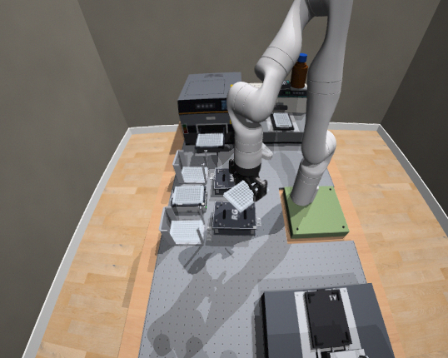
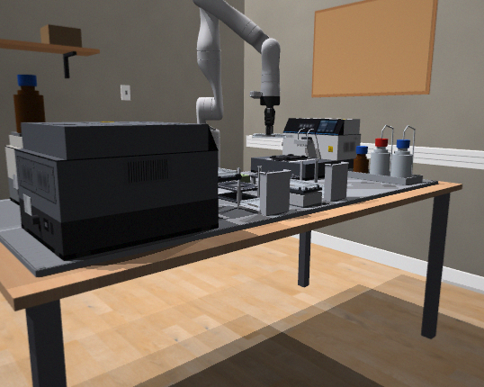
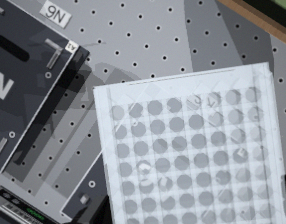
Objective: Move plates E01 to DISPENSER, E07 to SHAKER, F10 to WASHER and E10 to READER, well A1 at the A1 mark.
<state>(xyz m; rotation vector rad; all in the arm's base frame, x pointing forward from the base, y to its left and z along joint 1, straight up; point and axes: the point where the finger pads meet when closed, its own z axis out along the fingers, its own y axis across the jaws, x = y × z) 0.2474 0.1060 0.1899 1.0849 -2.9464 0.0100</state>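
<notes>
The washer nest is 37 cm to the left of my hand, 23 cm behind it and 14 cm below it. From my hand the other things lie so: DONE label 22 cm below, 14 cm ahead, 4 cm to the left; nest RG 16 cm below, 4 cm ahead, 1 cm to the right; A1 corner mark 16 cm below, 5 cm to the left, 3 cm behind.
</notes>
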